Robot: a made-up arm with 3 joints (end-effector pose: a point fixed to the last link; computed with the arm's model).
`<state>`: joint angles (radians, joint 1 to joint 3).
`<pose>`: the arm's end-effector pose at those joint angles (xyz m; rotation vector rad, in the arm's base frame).
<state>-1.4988 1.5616 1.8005</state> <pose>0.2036 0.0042 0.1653 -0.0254 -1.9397 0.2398</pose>
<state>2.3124 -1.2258 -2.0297</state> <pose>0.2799 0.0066 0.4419 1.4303 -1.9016 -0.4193</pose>
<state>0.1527 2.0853 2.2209</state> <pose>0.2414 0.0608 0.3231 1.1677 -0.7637 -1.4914</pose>
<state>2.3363 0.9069 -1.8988</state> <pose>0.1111 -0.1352 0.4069 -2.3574 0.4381 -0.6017</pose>
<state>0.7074 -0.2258 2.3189</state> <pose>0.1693 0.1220 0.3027 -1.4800 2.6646 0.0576</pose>
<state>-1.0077 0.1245 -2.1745</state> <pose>0.1441 -0.0508 0.0735 0.0683 0.0577 0.9491</pose>
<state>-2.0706 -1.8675 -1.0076</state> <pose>0.3192 -0.1470 0.2875 2.8127 -0.2645 -1.2631</pose>
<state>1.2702 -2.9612 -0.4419</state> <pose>0.3044 -0.0521 0.2983 -0.4020 -0.6810 -0.9096</pose>
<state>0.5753 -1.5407 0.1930</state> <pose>0.2509 0.0665 0.1822 -0.3511 0.4256 -0.0922</pose>
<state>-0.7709 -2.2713 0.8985</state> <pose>0.2785 -0.0696 0.1814 -1.4697 -0.2843 -1.1934</pose>
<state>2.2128 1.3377 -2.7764</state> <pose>0.1589 -0.1571 0.3889 -2.2855 -0.0573 0.3699</pose>
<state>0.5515 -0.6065 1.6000</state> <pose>0.1703 0.1091 0.2471 -0.7852 2.1736 -0.0769</pose>
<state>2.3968 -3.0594 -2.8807</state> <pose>0.3111 -0.1247 0.3232 -1.0700 -1.9238 -0.3275</pose>
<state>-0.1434 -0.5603 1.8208</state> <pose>0.1728 0.0685 0.1588 -1.2266 2.3147 -1.0268</pose>
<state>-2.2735 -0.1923 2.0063</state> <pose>0.1618 -0.1833 0.2135 0.4908 -0.4428 2.1813</pose>
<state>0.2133 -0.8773 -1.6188</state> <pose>0.2375 0.0919 0.1252 0.1050 -0.6065 1.0647</pose>
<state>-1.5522 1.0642 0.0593</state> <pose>0.1164 -0.0251 0.1698 -0.1738 2.3628 -0.7156</pose>
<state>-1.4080 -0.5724 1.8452</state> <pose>0.1740 -0.1139 0.1324 1.2747 -1.2634 2.2604</pose>
